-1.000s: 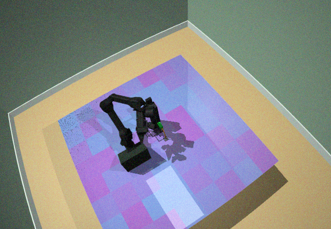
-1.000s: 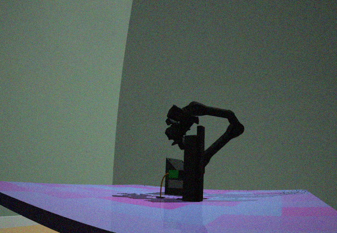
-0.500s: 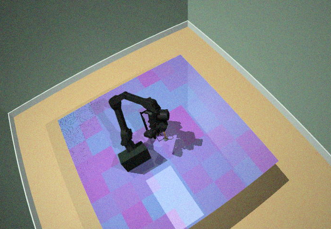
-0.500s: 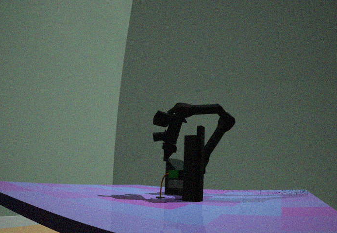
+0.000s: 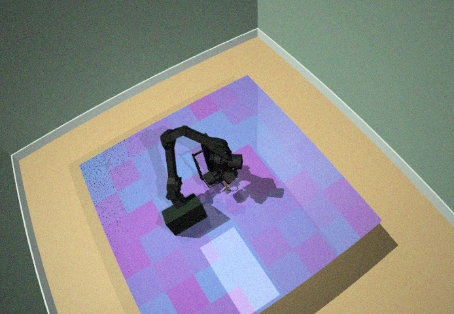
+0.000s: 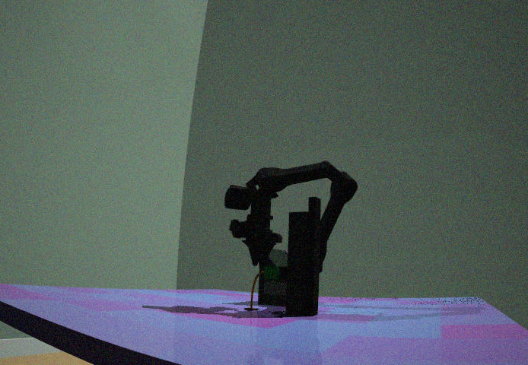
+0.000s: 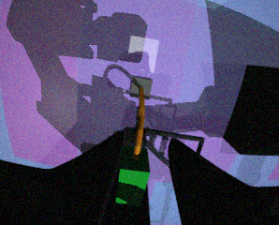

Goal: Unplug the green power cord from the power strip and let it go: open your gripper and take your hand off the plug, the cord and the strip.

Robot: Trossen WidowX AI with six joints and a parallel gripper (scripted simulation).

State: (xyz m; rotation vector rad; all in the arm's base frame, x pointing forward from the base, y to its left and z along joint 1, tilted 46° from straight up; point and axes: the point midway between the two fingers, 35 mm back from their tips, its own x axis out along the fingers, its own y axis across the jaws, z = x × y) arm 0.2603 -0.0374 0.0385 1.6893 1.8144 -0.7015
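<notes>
Right now the green plug is 7 cm to the left of my gripper tip and 1 cm below it.
</notes>
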